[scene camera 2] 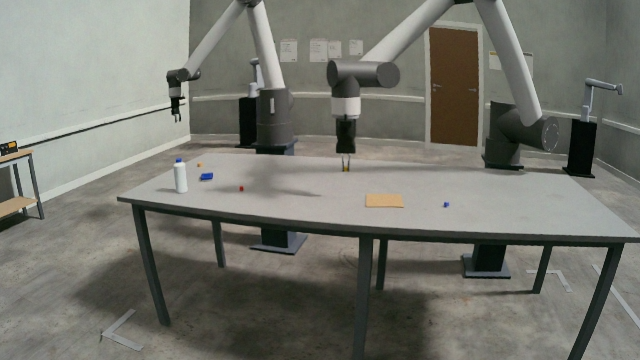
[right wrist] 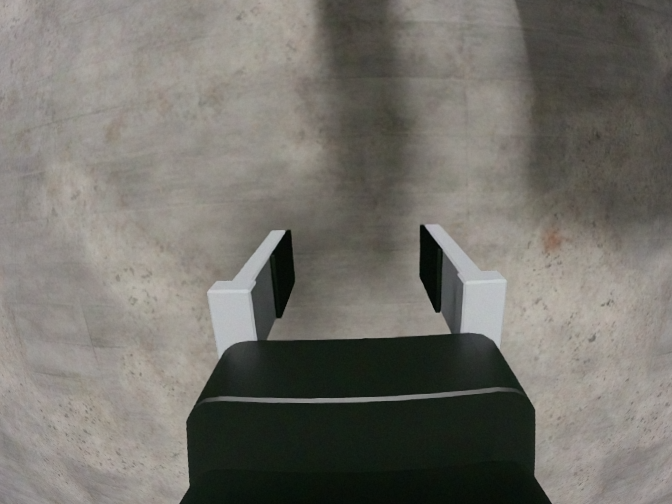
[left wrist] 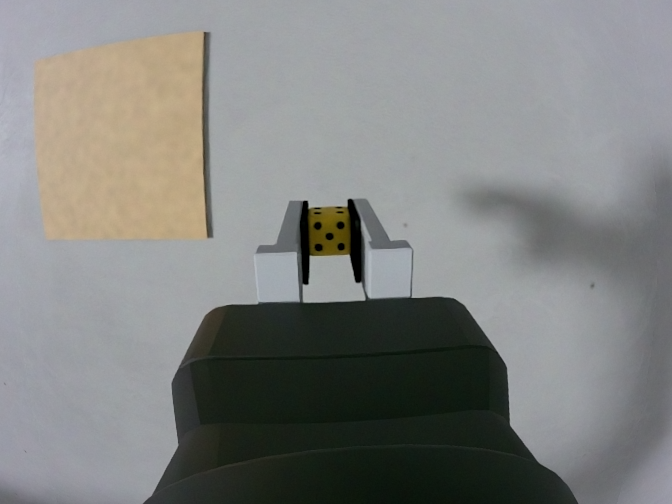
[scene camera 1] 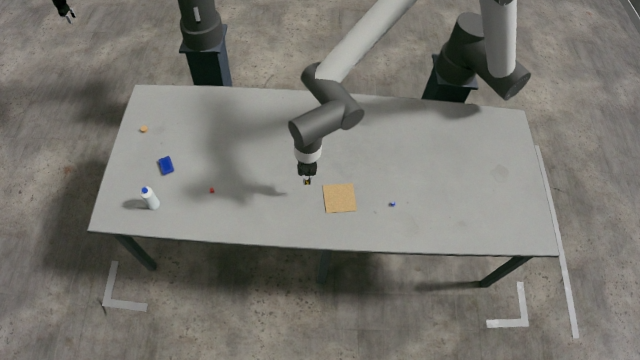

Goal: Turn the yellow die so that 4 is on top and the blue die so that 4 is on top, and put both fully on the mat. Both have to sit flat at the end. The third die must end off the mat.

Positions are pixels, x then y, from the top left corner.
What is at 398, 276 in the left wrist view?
My left gripper.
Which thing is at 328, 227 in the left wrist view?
A yellow die.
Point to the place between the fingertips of my right gripper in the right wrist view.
At 356, 254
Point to a tan mat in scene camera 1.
338, 197
